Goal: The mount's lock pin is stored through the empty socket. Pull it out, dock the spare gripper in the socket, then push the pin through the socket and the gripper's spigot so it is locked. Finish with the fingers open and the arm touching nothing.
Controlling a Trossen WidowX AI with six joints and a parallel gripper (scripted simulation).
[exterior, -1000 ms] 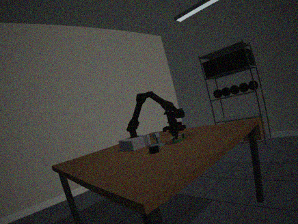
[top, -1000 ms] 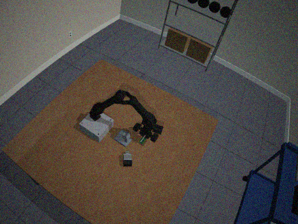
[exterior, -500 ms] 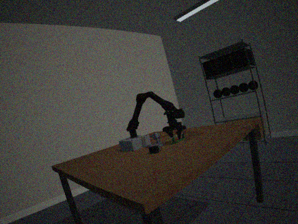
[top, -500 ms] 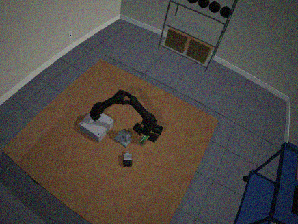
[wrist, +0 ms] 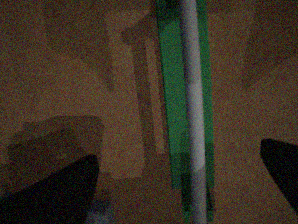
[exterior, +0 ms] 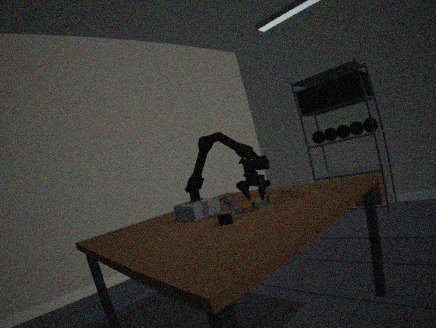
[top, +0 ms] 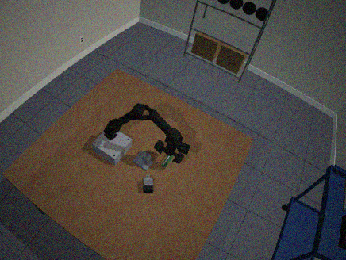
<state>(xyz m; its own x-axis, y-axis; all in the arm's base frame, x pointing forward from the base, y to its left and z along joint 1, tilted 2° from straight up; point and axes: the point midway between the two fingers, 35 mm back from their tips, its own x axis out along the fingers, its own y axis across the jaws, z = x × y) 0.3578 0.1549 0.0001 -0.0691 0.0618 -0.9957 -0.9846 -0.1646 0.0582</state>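
The green holder is 3 cm to the left of my gripper tip and 2 cm below it. The rest, counted from my gripper tip: spare gripper 22 cm to the right, 3 cm ahead, 2 cm below; then socket mount 11 cm to the right, 9 cm behind, 1 cm above.
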